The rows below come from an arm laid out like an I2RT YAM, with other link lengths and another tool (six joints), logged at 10 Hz.
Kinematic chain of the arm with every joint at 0, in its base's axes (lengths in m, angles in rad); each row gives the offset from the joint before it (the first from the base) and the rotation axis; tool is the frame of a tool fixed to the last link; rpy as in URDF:
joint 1: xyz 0 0 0.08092 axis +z
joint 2: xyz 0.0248 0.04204 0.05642 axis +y
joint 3: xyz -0.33 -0.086 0 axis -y
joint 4: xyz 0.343 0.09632 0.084 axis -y
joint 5: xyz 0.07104 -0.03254 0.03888 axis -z
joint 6: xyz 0.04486 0 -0.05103 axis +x
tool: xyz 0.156 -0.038 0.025 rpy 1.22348 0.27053 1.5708
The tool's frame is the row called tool.
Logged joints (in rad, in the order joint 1, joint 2, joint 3, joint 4, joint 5, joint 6), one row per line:
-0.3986 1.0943 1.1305 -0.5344 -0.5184 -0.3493
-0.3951 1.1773 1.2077 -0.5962 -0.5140 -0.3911
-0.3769 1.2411 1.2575 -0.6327 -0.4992 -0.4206
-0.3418 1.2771 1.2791 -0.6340 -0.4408 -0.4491
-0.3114 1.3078 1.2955 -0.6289 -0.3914 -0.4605
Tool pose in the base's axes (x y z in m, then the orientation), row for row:
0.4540 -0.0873 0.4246 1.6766 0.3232 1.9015
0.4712 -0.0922 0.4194 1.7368 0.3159 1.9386
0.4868 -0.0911 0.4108 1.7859 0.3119 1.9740
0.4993 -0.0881 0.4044 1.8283 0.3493 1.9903
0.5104 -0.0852 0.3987 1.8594 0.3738 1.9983
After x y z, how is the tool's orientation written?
As angles about the fixed x, y, z axes (roll, pitch, yaw), in radians.
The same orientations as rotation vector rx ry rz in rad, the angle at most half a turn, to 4 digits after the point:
0.8263 1.6090 1.1405
0.8437 1.6713 1.1276
0.8506 1.7261 1.1170
0.8326 1.7663 1.0651
0.8249 1.7917 1.0260

